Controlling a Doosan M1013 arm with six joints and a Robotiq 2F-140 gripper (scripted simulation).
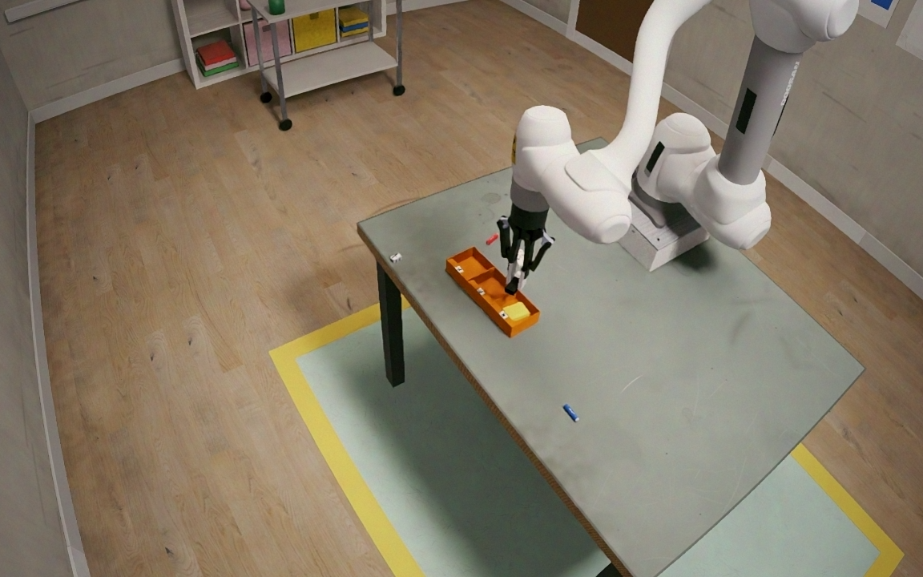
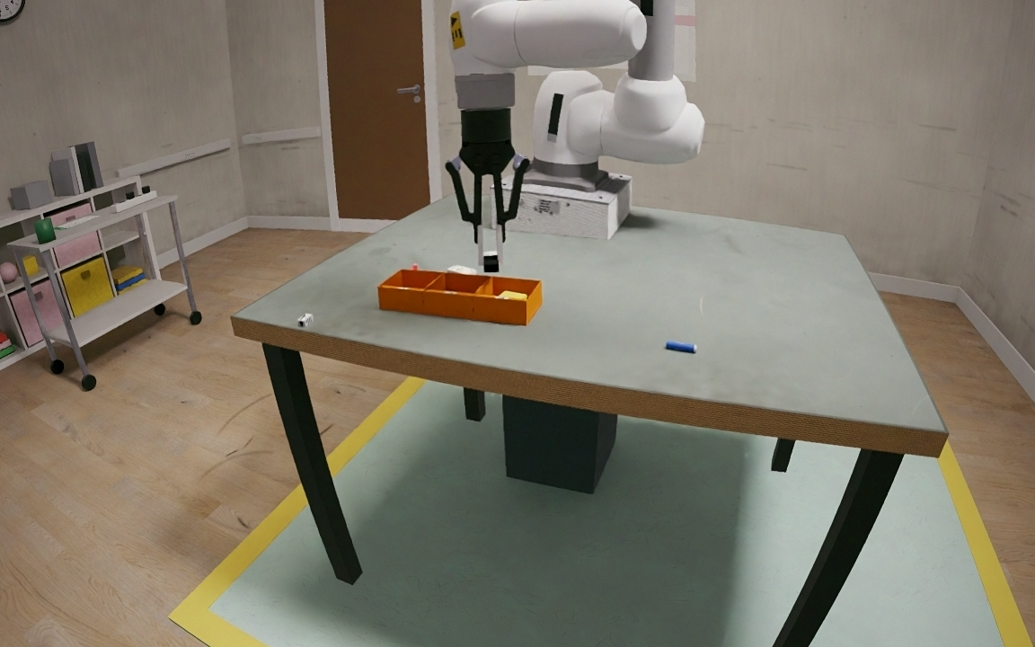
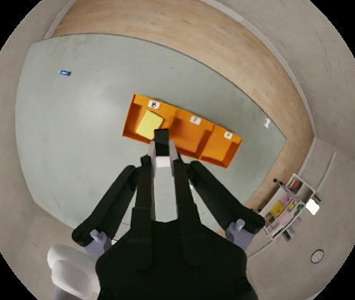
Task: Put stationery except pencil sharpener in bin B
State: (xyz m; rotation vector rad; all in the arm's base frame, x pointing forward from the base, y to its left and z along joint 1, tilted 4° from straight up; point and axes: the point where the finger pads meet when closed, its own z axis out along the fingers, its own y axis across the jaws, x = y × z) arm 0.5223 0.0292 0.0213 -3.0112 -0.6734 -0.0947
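My gripper is now 90 mm above the yellow sticky pad, 40 mm to the right of it and 20 mm short of it. The rest, counted from my hand: black piece: 30 mm below; then orange bin: 80 mm below, 40 mm to the right, 30 mm ahead; then flat white piece: 110 mm to the right, 100 mm behind, 90 mm below.
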